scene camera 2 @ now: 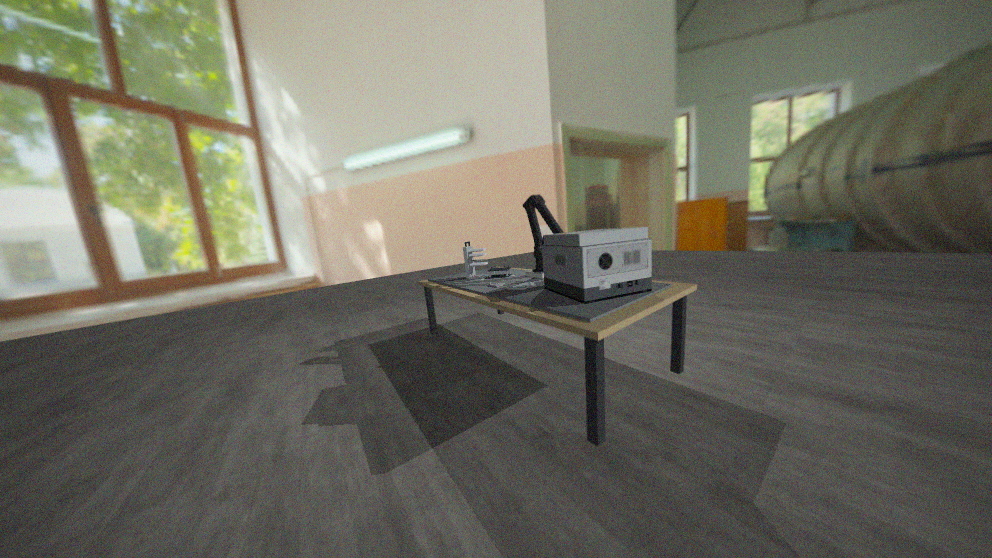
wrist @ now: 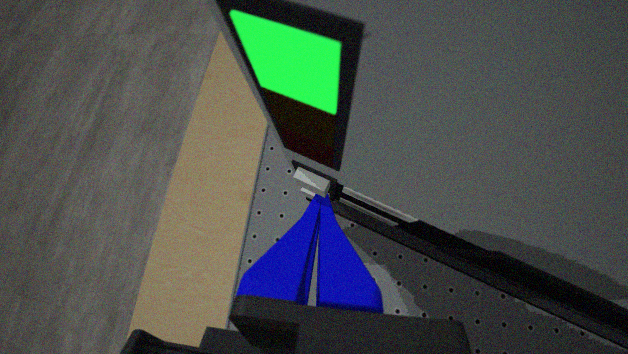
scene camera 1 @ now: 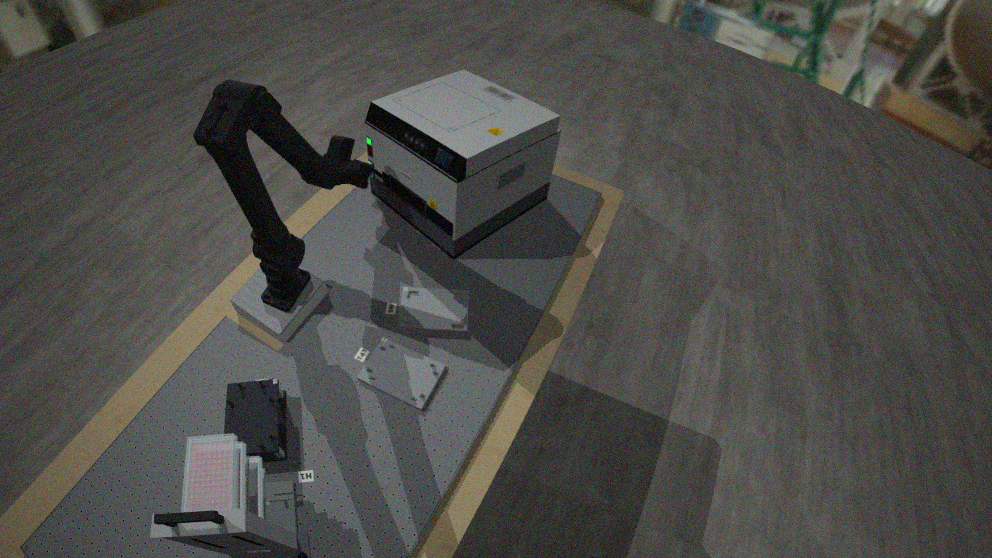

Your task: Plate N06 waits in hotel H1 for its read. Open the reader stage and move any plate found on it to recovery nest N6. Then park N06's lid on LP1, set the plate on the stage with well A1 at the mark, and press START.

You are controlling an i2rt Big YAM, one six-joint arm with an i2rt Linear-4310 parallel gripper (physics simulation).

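Frame: origin at the arm's base, x down, y ahead, z right, level; metres.
Where they show: gripper, between the fingertips: (wrist: 321, 198) (scene camera 1: 371, 172); arm's base, origin of its link: (scene camera 2: 542, 270) (scene camera 1: 286, 288).
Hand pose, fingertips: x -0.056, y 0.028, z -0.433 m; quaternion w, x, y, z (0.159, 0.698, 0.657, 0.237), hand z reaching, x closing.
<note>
Things, the pixels of their top centre, and the offset from my fingertips. "spot": a spot on its surface instead.
- reader, centre of its top: (scene camera 1: 463, 106) (scene camera 2: 591, 231) dx -0.218, dy +0.241, dz -0.101 m
- small pale block, centre of its top: (wrist: 313, 173) dx -0.032, dy -0.003, dz -0.007 m
- pink-welled plate, centre of its top: (scene camera 1: 207, 473) dx -0.138, dy +0.176, dz +0.911 m
- H1 label, a spot on its surface: (scene camera 1: 305, 476) spot: dx +0.094, dy +0.234, dz +0.818 m
- LP1 pad, centre of its top: (scene camera 1: 400, 369) (scene camera 2: 500, 281) dx +0.074, dy +0.329, dz +0.520 m
- second pad, a spot on its surface: (scene camera 1: 433, 312) spot: dx +0.082, dy +0.339, dz +0.346 m
- dark slab-like holder, centre of its top: (scene camera 1: 247, 413) (scene camera 2: 499, 266) dx +0.018, dy +0.090, dz +0.764 m
- reader's front rail, a spot on its surface: (wrist: 500, 260) spot: dx -0.021, dy +0.090, dz +0.039 m
The reader (scene camera 1: 416, 183) (scene camera 2: 597, 260) (wrist: 475, 125) is a white and dark box at the table's far end. Its stage is closed or hidden. A green light (scene camera 1: 369, 141) (wrist: 295, 60) glows on its front. My gripper (scene camera 1: 371, 174) (wrist: 321, 198) is shut and empty, its blue tips at a small pale block (wrist: 312, 180) on the reader's lower front; contact is unclear. A pink-welled plate (scene camera 1: 210, 475) sits in the hotel rack at the near left, by the H1 label (scene camera 1: 305, 476); its name is unreadable. The LP1 pad (scene camera 1: 395, 371) and a second pad (scene camera 1: 433, 312) lie mid-table, the second's label unclear.
A dark slab-like holder (scene camera 1: 255, 416) lies between the arm base (scene camera 1: 270, 315) and the hotel. The table's wooden edge (scene camera 1: 527, 374) (wrist: 195, 200) runs along the perforated deck. The reader's front rail (wrist: 500, 260) extends right of the fingertips in the wrist view.
</note>
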